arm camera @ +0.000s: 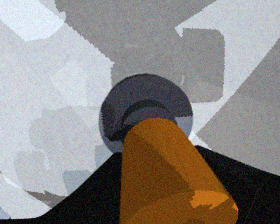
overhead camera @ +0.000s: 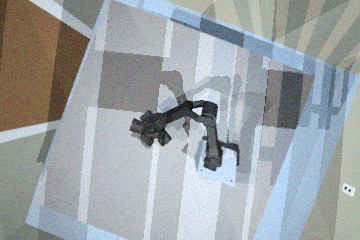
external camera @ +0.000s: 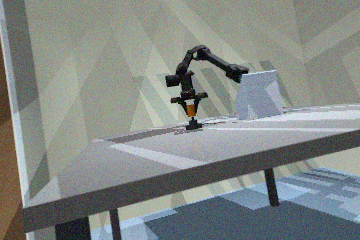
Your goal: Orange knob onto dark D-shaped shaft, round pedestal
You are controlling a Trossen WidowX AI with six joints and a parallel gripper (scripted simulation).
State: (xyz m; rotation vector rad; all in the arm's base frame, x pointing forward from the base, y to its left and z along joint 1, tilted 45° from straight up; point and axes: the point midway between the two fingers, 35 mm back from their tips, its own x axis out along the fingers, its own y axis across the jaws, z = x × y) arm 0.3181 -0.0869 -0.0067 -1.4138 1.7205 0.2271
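The orange knob lies 2 cm above my gripper tip. The rest, counted from my gripper tip: dark round pedestal 4 cm below.
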